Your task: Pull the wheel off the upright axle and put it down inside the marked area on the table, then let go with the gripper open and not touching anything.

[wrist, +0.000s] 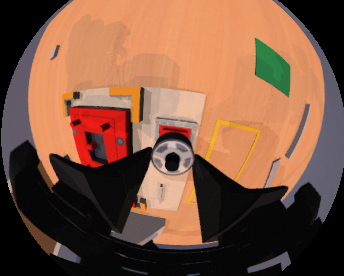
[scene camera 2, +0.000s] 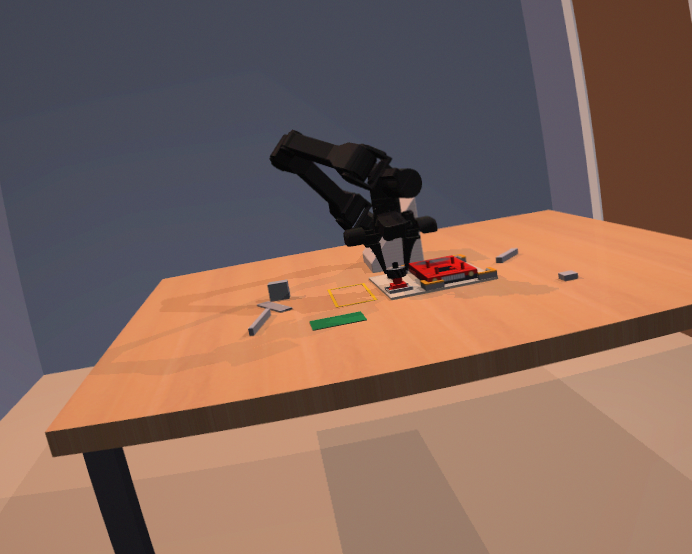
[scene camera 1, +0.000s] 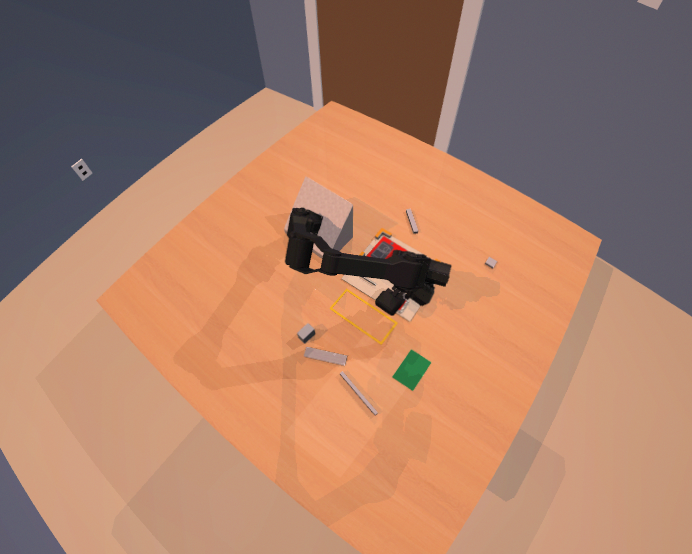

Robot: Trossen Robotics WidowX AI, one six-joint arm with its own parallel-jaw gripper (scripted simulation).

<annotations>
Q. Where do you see a green tile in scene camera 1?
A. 413, 367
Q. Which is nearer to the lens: the red frame part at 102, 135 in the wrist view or the black wheel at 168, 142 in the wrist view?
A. The black wheel.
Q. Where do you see a green tile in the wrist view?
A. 271, 67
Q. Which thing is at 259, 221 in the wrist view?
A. My gripper.
</annotations>
